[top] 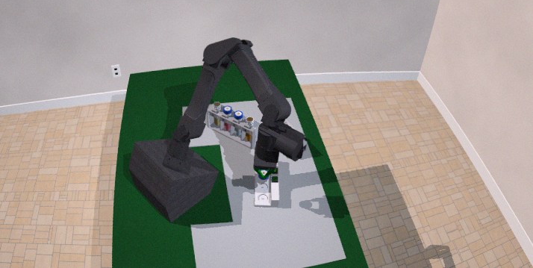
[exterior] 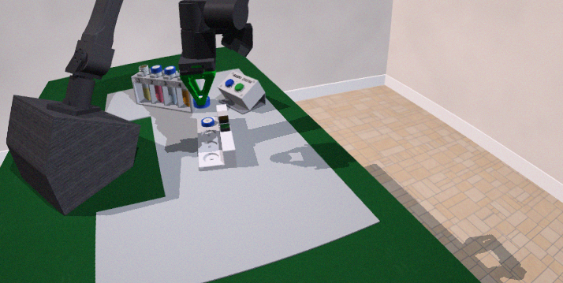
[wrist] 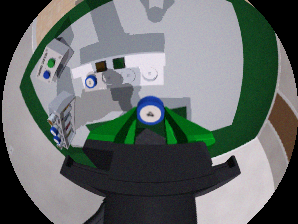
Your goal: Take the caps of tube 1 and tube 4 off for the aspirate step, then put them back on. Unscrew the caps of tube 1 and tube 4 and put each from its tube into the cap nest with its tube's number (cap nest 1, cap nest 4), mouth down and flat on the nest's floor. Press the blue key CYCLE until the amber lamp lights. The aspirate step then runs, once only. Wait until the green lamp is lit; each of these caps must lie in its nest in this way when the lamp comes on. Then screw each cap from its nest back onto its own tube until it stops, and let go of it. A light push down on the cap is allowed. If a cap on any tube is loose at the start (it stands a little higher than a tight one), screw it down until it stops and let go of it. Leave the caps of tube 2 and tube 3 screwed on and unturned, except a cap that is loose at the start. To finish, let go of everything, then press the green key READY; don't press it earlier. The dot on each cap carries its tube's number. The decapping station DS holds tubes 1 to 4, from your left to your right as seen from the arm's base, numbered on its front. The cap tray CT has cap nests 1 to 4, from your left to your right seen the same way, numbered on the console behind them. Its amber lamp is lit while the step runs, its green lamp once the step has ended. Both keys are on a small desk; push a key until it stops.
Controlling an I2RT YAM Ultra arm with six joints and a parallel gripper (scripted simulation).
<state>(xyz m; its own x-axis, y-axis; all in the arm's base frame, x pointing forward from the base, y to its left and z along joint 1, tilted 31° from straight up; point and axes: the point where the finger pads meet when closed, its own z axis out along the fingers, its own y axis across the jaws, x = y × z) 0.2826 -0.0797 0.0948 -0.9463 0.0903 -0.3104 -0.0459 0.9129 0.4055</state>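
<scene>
The green key is 25 cm to the left of my hand, 9 cm below it and 7 cm ahead of it. Round my hand: blue key: 29 cm to the left, 9 cm below, 5 cm ahead.
</scene>
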